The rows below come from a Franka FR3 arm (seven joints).
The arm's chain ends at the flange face. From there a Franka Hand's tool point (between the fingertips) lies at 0.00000 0.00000 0.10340 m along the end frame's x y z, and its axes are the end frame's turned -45 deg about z.
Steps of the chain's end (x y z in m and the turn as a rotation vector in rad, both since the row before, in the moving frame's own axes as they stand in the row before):
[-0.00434 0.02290 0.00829 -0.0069 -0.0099 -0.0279]
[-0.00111 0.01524 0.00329 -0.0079 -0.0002 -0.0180]
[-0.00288 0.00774 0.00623 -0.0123 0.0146 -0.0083]
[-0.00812 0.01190 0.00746 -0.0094 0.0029 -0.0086]
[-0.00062 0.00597 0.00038 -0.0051 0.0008 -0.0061]
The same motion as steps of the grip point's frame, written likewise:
[-0.02049 0.01292 0.00828 0.0021 -0.0119 -0.0279]
[-0.01215 0.01056 0.00329 -0.0054 -0.0057 -0.0180]
[-0.00733 0.00540 0.00621 -0.0190 0.0016 -0.0083]
[-0.01463 0.00357 0.00745 -0.0087 -0.0046 -0.0086]
[-0.00497 0.00422 0.00038 -0.0042 -0.0030 -0.0061]

